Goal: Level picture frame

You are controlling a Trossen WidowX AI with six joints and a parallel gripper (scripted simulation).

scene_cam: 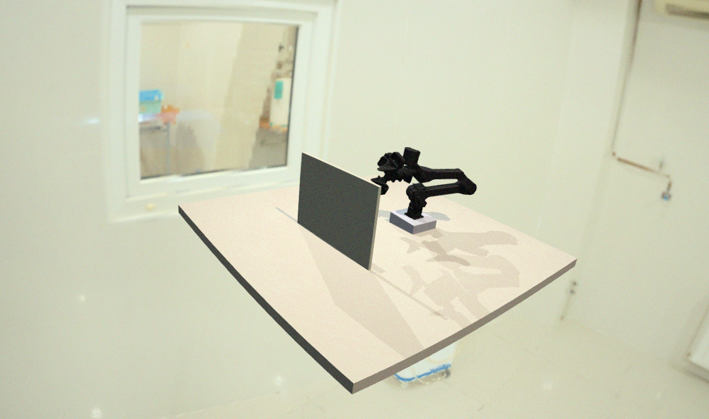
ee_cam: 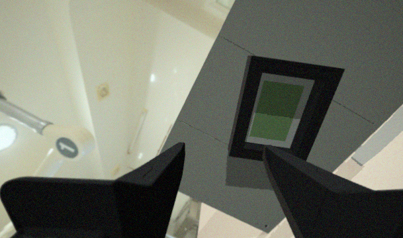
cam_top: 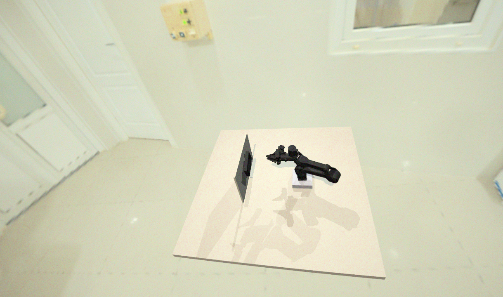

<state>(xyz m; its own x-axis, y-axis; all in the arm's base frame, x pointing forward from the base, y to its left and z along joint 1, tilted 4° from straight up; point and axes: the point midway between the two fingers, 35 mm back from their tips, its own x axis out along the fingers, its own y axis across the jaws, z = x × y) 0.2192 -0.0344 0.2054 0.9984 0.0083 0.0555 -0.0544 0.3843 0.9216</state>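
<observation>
Right now the picture frame is 170 mm ahead of my gripper tip, 20 mm to the right of it and 90 mm below it. Round my gripper tip: wall panel 180 mm ahead, 10 mm to the right, 100 mm below.
</observation>
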